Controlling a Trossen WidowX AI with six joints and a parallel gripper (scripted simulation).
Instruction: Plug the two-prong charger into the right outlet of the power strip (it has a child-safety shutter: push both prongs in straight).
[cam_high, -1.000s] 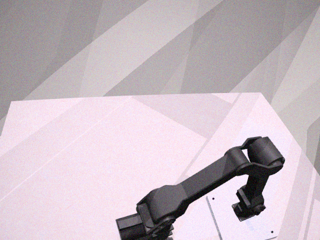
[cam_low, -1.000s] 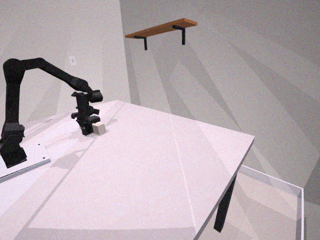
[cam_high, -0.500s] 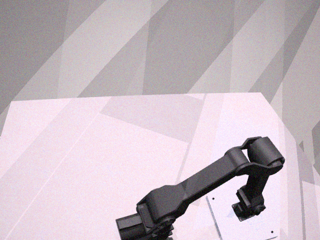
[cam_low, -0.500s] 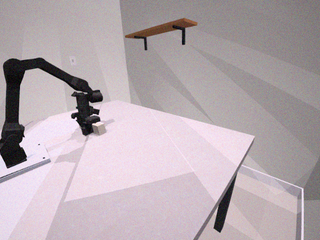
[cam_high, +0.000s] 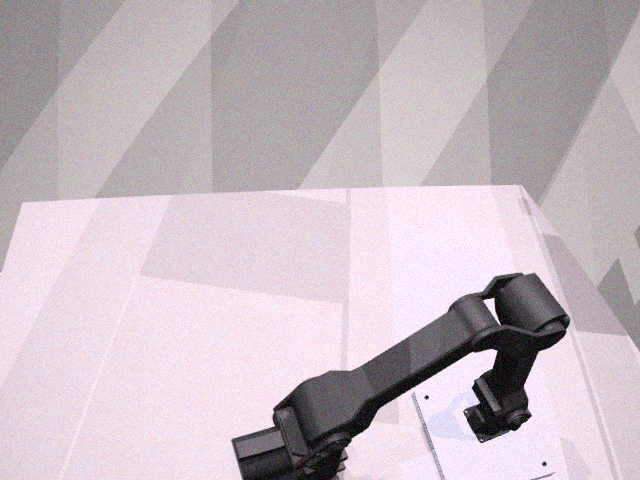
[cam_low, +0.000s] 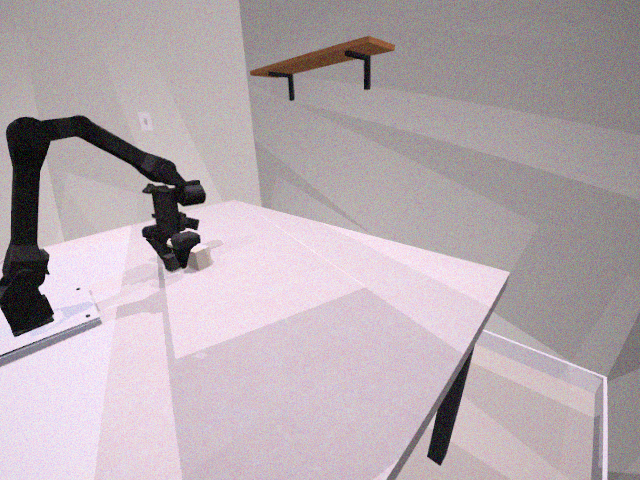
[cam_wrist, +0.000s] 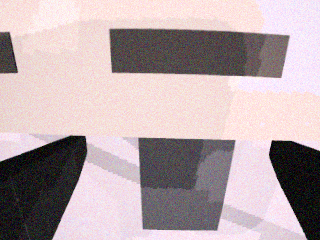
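The dark grey charger is 2 cm ahead of my gripper tip and 1 cm above it.
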